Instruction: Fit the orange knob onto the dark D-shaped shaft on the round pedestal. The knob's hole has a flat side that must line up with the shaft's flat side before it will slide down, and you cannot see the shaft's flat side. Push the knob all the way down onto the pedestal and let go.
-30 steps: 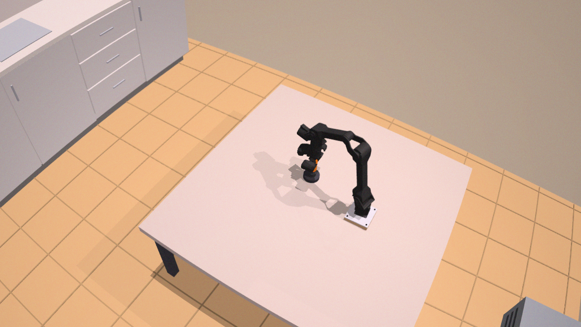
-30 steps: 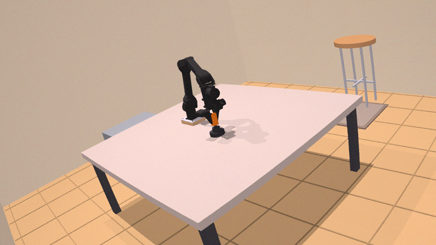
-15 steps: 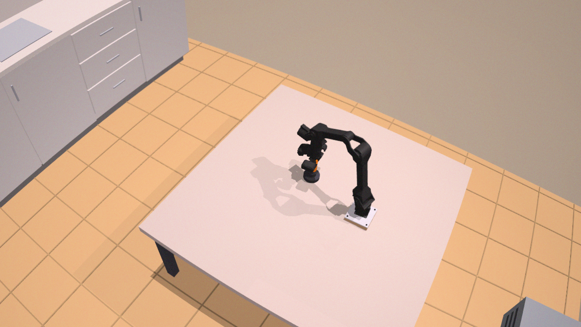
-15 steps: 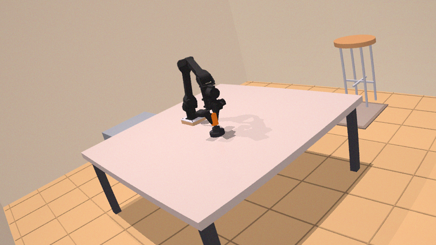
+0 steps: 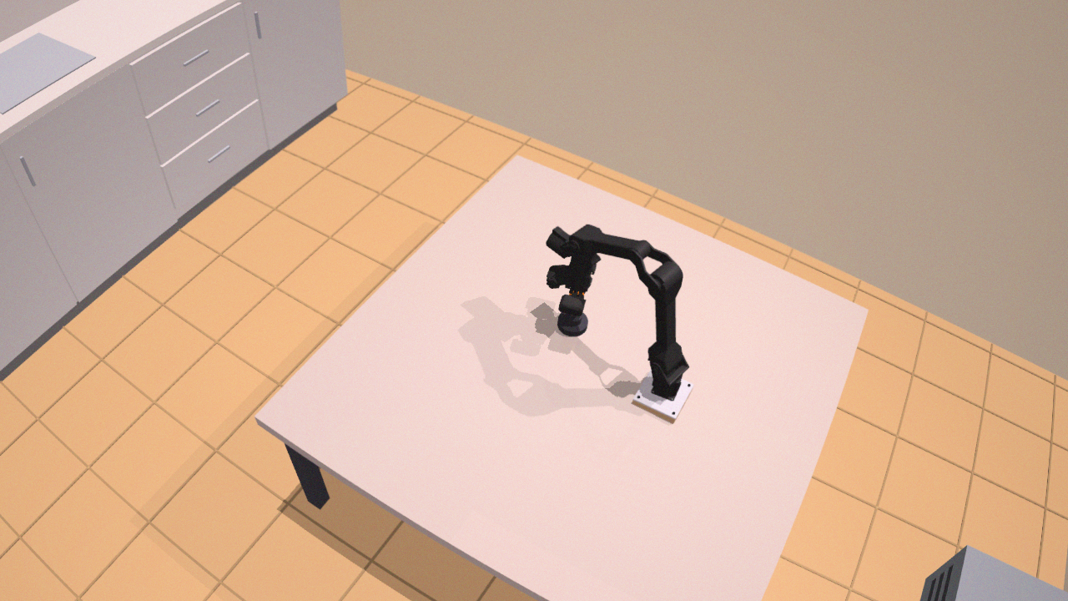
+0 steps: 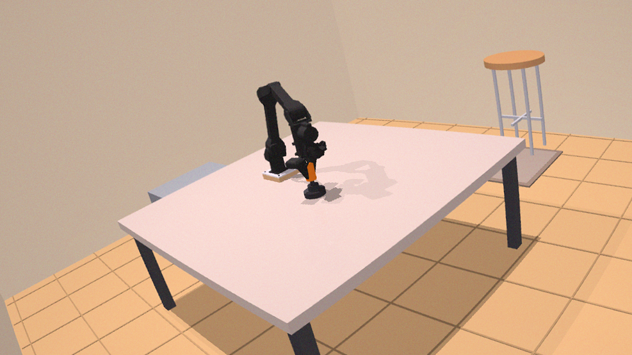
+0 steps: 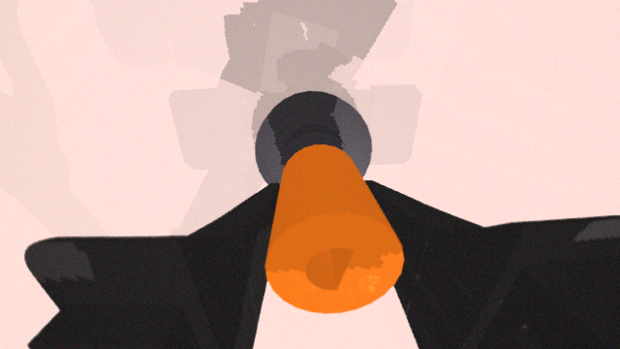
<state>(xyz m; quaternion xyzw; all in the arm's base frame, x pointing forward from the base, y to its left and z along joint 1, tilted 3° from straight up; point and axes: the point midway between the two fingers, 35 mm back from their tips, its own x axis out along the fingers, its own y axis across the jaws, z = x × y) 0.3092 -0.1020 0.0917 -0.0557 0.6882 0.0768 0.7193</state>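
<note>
The orange knob is 20 mm above my gripper tip. From my gripper tip the other things lie so: pedestal: 40 mm below.
</note>
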